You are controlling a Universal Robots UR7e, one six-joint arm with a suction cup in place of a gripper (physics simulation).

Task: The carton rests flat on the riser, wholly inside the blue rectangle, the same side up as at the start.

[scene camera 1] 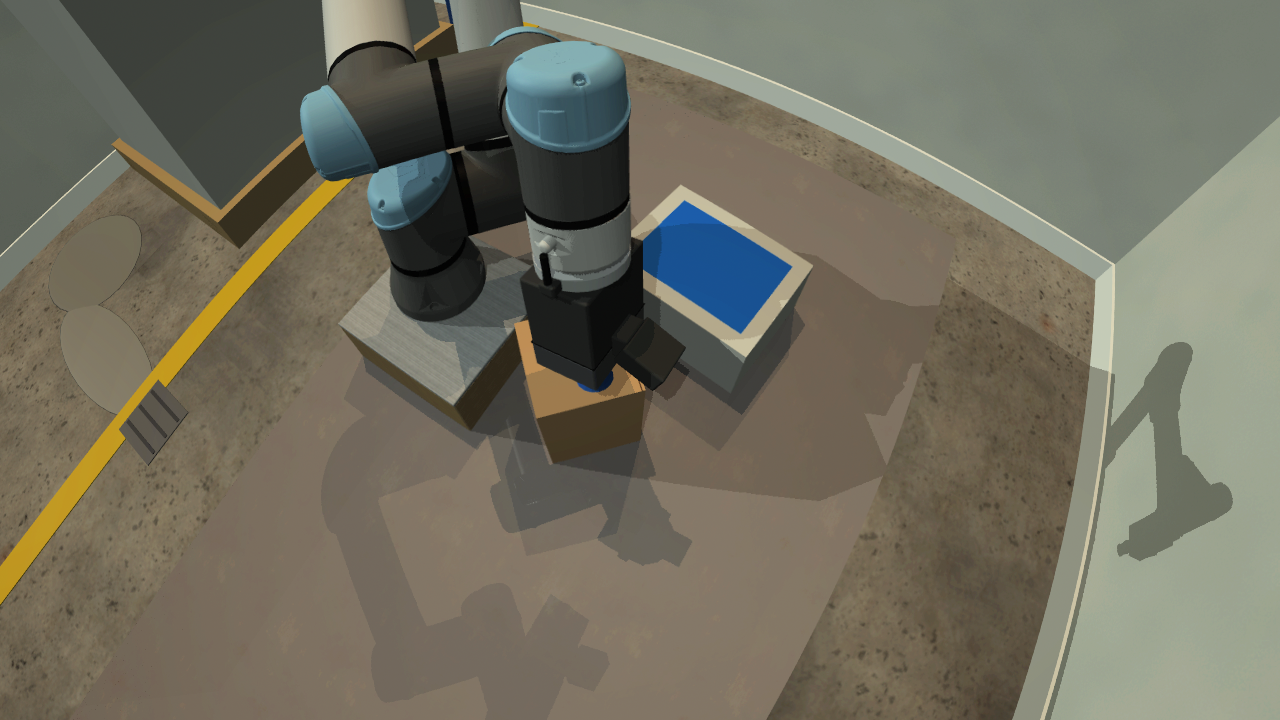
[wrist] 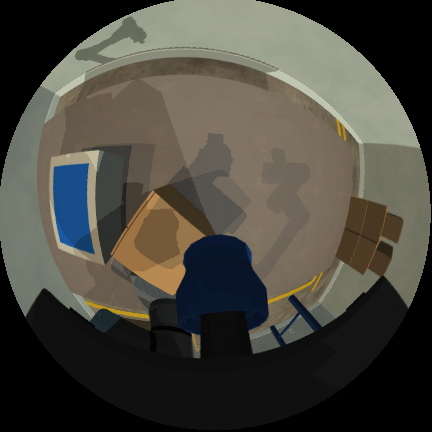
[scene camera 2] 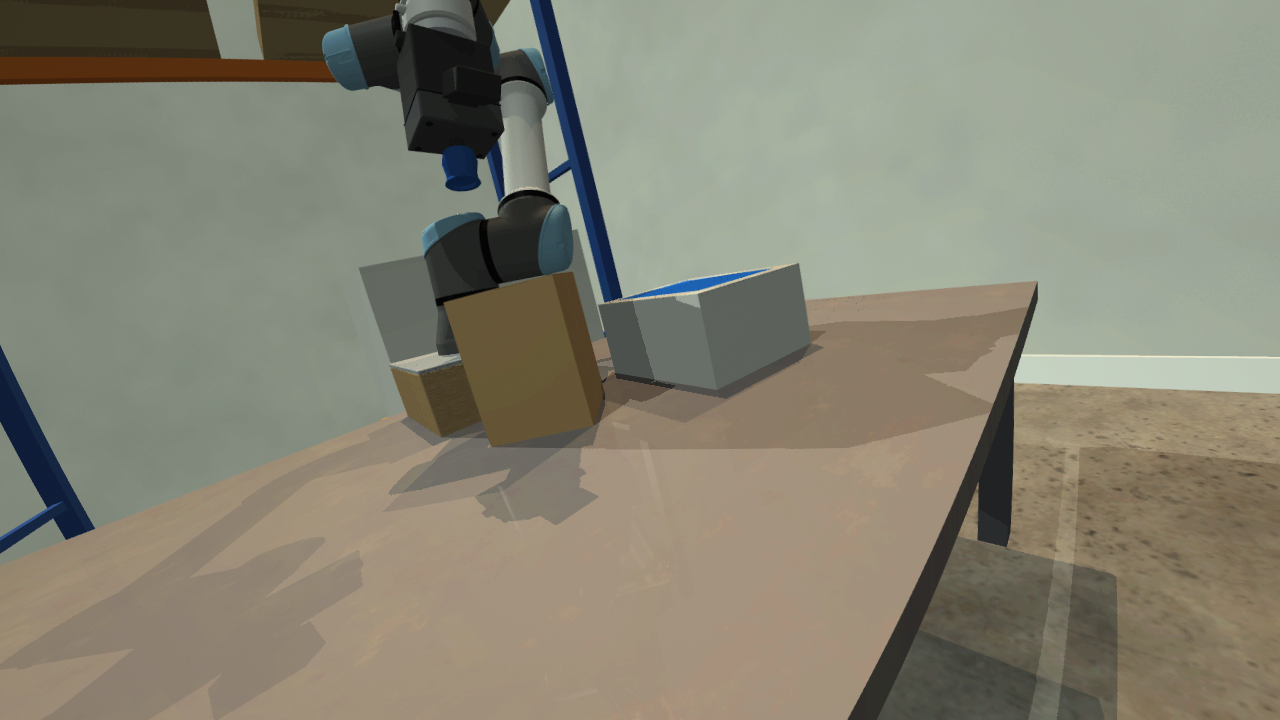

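Seen in the pictures: hand, tool point: (wrist: 217, 263) (scene camera 2: 463, 183); arm's base, link origin: (scene camera 1: 438, 280) (wrist: 172, 311).
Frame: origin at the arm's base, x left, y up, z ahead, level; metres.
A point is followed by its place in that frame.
Note:
The brown carton (scene camera 1: 590, 434) {y -0.014, x -0.052, z 0.332 m} (scene camera 2: 528, 362) {y -0.004, x -0.039, z 0.343 m} (wrist: 157, 240) {y 0.085, x -0.003, z 0.307 m} stands upright on the table, beside the riser and apart from it. The grey riser (scene camera 1: 716, 362) {y -0.037, x 0.145, z 0.408 m} (scene camera 2: 760, 322) {y -0.036, x 0.240, z 0.450 m} (wrist: 111, 195) {y -0.046, x 0.148, z 0.346 m} has a pale rim and a blue rectangle (scene camera 1: 716, 259) {y 0.025, x 0.257, z 0.330 m} (scene camera 2: 698, 282) {y 0.025, x 0.267, z 0.323 m} (wrist: 72, 205) {y 0.025, x 0.227, z 0.334 m} on its top. No carton is on it. My gripper, a blue suction cup (scene camera 1: 595, 383) {y 0.196, x -0.057, z 0.353 m} (scene camera 2: 461, 182) (wrist: 217, 255), holds nothing. In scene camera 2 it hangs well above the carton's top with a clear gap. The arm hides part of the carton's top in scene camera 1.
The arm's base stands on a low grey-topped block (scene camera 1: 420, 344) {y 0.005, x -0.097, z 0.060 m} (scene camera 2: 434, 398) {y -0.038, x -0.126, z 0.165 m}, close beside the carton on the side away from the riser. A blue rack post (scene camera 2: 577, 161) rises behind the arm. Stacked brown boxes (wrist: 362, 232) show at the right of the wrist view.

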